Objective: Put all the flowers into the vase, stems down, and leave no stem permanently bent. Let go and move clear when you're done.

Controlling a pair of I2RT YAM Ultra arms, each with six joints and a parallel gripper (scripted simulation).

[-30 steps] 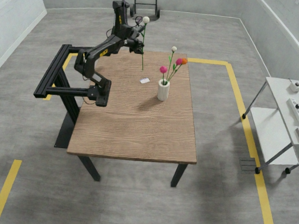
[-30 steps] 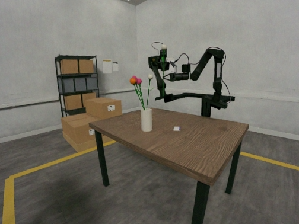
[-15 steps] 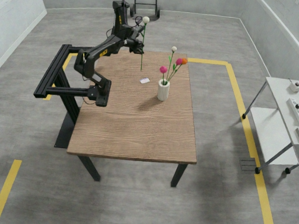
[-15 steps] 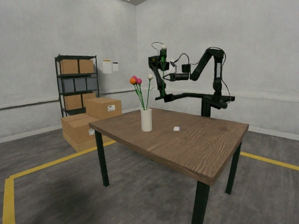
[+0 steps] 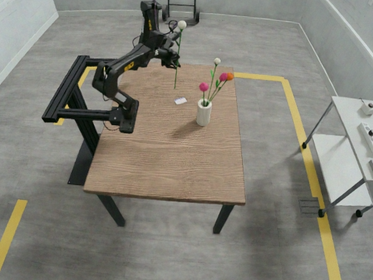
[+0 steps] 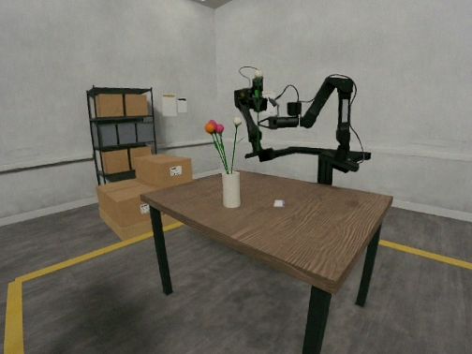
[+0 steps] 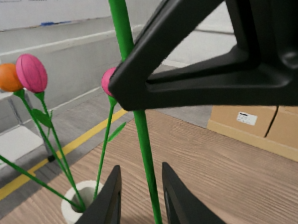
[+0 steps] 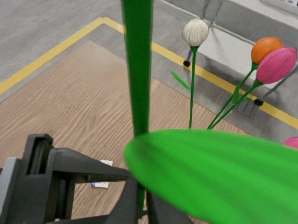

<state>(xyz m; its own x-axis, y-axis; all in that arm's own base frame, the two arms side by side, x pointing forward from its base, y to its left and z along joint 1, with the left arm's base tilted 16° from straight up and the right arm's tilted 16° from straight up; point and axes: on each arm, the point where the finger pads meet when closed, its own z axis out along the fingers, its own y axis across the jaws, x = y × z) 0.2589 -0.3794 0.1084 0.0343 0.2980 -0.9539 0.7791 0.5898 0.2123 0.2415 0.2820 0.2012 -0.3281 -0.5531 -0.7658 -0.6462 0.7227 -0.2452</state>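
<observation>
The orange flower lies 27 cm ahead of my right hand, 6 cm to the right of it and 11 cm below it. From my right hand the other things lie so: small white card 1 cm ahead, 14 cm to the left, 46 cm below.
</observation>
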